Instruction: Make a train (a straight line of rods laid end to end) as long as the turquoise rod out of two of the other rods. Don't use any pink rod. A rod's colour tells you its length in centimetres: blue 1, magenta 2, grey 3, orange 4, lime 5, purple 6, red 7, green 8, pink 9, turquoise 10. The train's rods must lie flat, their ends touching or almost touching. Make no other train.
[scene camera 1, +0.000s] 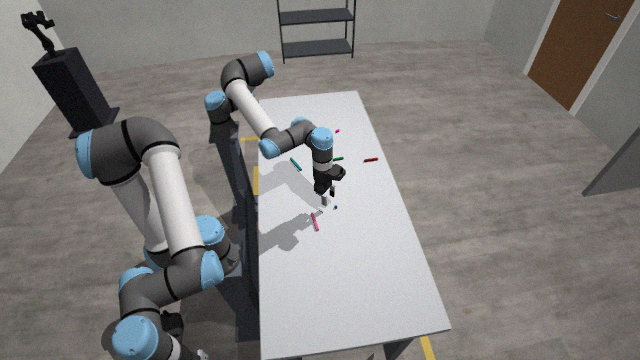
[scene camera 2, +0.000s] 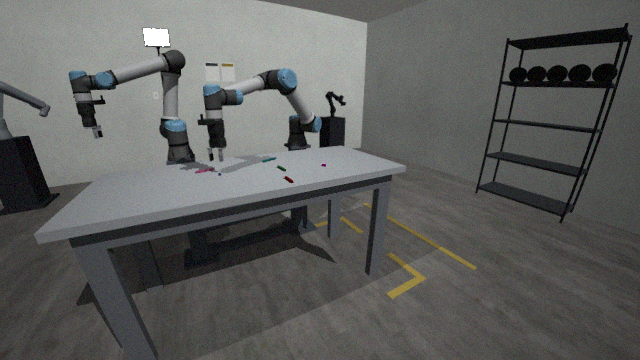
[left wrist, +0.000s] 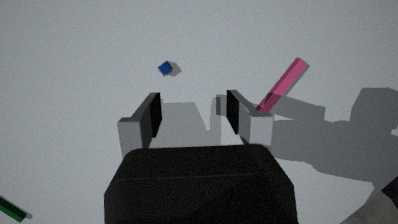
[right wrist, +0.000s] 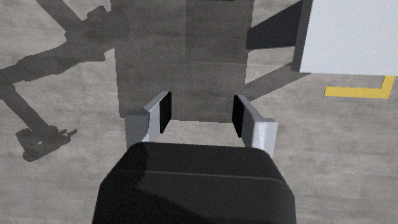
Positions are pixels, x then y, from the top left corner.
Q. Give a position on a pink rod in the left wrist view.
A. At 298, 65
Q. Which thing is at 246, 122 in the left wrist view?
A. My left gripper.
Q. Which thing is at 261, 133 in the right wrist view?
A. My right gripper.
